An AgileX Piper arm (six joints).
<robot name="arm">
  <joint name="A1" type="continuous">
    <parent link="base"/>
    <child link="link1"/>
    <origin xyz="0 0 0.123" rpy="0 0 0"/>
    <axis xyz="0 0 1"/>
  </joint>
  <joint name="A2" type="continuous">
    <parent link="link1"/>
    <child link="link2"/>
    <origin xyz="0 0 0" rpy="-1.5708 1.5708 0"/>
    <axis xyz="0 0 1"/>
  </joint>
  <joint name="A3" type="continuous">
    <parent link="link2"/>
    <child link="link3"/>
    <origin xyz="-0.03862 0.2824 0" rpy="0 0 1.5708"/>
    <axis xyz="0 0 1"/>
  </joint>
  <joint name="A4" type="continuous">
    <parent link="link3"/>
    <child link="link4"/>
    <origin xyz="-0.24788 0.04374 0" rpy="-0.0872 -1.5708 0"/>
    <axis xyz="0 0 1"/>
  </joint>
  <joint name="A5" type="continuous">
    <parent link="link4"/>
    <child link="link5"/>
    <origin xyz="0 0 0" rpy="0 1.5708 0"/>
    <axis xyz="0 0 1"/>
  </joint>
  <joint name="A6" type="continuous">
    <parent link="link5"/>
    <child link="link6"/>
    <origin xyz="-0.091 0 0" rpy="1.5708 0 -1.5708"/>
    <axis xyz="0 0 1"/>
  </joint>
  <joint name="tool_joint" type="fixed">
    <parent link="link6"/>
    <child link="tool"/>
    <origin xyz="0 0 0" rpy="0 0 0"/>
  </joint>
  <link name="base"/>
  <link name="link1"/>
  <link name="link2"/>
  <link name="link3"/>
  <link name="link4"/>
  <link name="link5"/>
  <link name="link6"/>
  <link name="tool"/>
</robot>
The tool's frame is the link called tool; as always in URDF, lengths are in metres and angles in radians. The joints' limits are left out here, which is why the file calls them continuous.
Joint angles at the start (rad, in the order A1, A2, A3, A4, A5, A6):
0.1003 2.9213 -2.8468 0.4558 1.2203 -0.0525
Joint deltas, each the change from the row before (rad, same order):
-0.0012 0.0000 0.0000 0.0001 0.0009 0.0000
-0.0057 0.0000 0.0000 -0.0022 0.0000 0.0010
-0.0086 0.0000 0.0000 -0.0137 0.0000 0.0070
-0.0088 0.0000 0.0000 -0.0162 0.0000 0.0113
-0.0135 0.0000 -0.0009 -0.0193 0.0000 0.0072
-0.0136 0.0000 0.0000 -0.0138 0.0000 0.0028
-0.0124 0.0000 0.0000 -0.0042 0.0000 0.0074
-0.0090 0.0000 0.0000 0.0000 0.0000 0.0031
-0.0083 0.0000 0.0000 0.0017 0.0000 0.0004
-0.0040 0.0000 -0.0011 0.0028 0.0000 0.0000
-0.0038 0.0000 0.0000 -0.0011 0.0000 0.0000
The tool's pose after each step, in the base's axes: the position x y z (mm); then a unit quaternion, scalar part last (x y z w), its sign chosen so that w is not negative. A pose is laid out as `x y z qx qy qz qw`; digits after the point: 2 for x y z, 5 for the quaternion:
560.10 93.52 95.83 -0.03478 0.95831 0.22681 0.17026
560.64 90.15 95.74 -0.03177 0.95865 0.22535 0.17086
561.49 84.28 95.24 -0.02551 0.96029 0.21864 0.17144
562.31 78.08 94.66 -0.01727 0.96213 0.21106 0.17165
563.47 68.98 94.25 -0.00907 0.96405 0.20124 0.17328
564.41 60.22 93.79 -0.00234 0.96539 0.19364 0.17469
565.13 52.89 93.66 0.00686 0.96576 0.19117 0.17527
565.58 47.80 93.66 0.01271 0.96570 0.19065 0.17583
565.96 43.24 93.71 0.01705 0.96548 0.19078 0.17655
566.18 41.20 94.11 0.01911 0.96508 0.19180 0.17741
566.33 38.96 94.08 0.02085 0.96514 0.19093 0.17780

